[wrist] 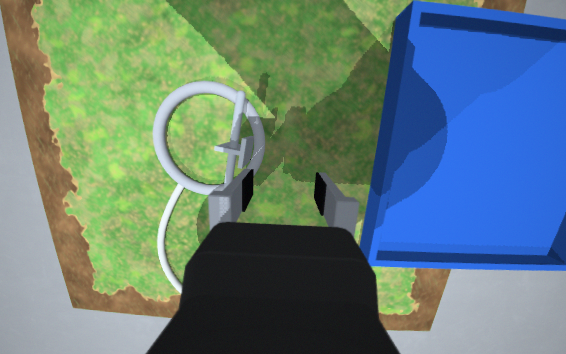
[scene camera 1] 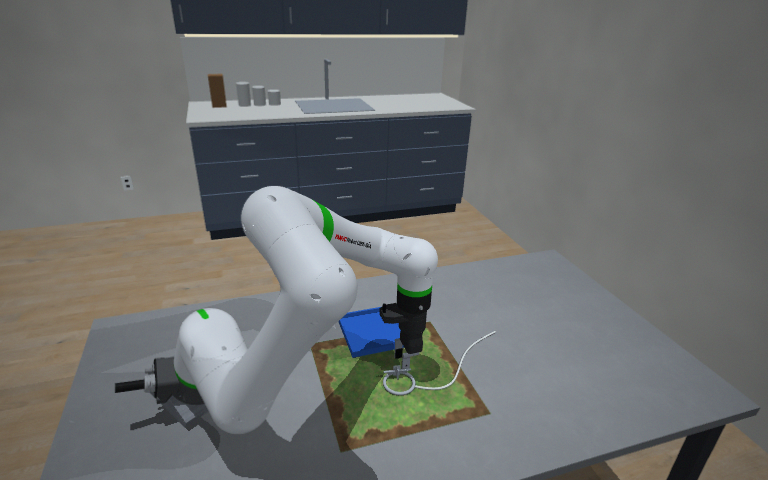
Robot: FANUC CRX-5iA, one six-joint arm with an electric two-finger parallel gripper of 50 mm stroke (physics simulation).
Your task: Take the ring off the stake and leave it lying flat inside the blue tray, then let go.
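Places are measured from the arm's base along level axes (x left, y back, z up), in metres.
Pixels of known places: gripper, fingertip midpoint: (wrist: 284,183) (scene camera 1: 401,364).
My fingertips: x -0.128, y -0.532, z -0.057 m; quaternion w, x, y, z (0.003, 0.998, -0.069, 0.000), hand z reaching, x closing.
Observation:
For each thing: its top centre in the pictures, then the offset to it from my fingertips. Level surfaces: height alone.
- grey ring, top centre: (wrist: 206,142) (scene camera 1: 399,381) dz +0.000, dx -0.057, dy +0.039 m
- grey stake, top centre: (wrist: 229,151) (scene camera 1: 397,368) dz +0.026, dx -0.033, dy +0.033 m
- blue tray, top centre: (wrist: 511,160) (scene camera 1: 374,326) dz +0.013, dx +0.173, dy +0.006 m
- grey table, surface height: dz -0.009 m
- mat, surface height: dz -0.008 m
The grey ring (scene camera 1: 399,392) (wrist: 160,135) lies low over the grass-patterned mat, with a white cord running from it. The grey stake (wrist: 236,125) stands at the ring's right side in the wrist view, with a crossbar and a small plate; how the ring sits around it is hard to tell. My gripper (scene camera 1: 402,357) (wrist: 284,183) is open and empty above the mat, between the ring and the tray. Its left finger overlaps the ring's near edge in the wrist view. The blue tray (scene camera 1: 362,329) (wrist: 500,150) is beside the gripper, and no ring shows in it.
The white cord (scene camera 1: 459,365) (wrist: 162,235) curves from the ring over the mat's edge onto the grey table (scene camera 1: 538,339). The tray's raised wall (wrist: 381,150) stands close to the right finger. The mat (scene camera 1: 351,443) has a brown border. Kitchen cabinets (scene camera 1: 339,152) stand behind.

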